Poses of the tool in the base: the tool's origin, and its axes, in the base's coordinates. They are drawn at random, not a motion.
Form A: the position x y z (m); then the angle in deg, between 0 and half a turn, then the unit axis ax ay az.
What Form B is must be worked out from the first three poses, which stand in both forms.
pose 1, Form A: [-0.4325 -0.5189 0.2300 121.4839 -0.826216 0.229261 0.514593]
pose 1, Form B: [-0.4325 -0.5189 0.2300 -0.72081 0.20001 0.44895 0.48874]
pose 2, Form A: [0.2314 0.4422 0.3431 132.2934 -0.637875 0.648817 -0.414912]
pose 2, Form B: [0.2314 0.4422 0.3431 -0.58339 0.59340 -0.37947 0.40440]
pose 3, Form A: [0.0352 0.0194 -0.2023 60.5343 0.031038 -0.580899 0.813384]
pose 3, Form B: [0.0352 0.0194 -0.2023 0.01564 -0.29279 0.40997 0.86368]
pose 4, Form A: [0.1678 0.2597 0.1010 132.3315 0.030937 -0.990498 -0.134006]
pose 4, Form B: [0.1678 0.2597 0.1010 0.02830 -0.90603 -0.12258 0.40409]
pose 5, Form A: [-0.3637 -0.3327 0.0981 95.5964 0.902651 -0.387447 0.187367]
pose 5, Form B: [-0.3637 -0.3327 0.0981 0.66867 -0.28701 0.13880 0.67174]
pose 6, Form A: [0.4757 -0.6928 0.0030 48.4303 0.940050 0.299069 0.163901]
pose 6, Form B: [0.4757 -0.6928 0.0030 0.38557 0.12267 0.06723 0.91201]
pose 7, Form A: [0.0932 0.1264 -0.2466 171.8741 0.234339 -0.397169 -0.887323]
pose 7, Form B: [0.0932 0.1264 -0.2466 0.23375 -0.39617 -0.88509 0.07085]
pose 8, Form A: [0.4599 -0.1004 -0.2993 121.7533 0.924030 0.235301 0.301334]
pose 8, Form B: [0.4599 -0.1004 -0.2993 0.80721 0.20555 0.26324 0.48669]
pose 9, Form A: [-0.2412 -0.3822 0.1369 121.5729 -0.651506 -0.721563 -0.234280]
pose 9, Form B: [-0.2412 -0.3822 0.1369 -0.56864 -0.62978 -0.20448 0.48807]
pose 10, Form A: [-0.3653 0.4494 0.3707 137.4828 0.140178 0.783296 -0.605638]
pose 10, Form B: [-0.3653 0.4494 0.3707 0.13064 0.73000 -0.56443 0.36258]
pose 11, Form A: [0.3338 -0.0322 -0.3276 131.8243 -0.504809 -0.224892 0.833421]
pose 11, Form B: [0.3338 -0.0322 -0.3276 -0.46085 -0.20531 0.76085 0.40814]
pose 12, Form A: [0.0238 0.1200 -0.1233 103.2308 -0.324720 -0.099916 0.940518]
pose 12, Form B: [0.0238 0.1200 -0.1233 -0.25454 -0.07832 0.73723 0.62094]
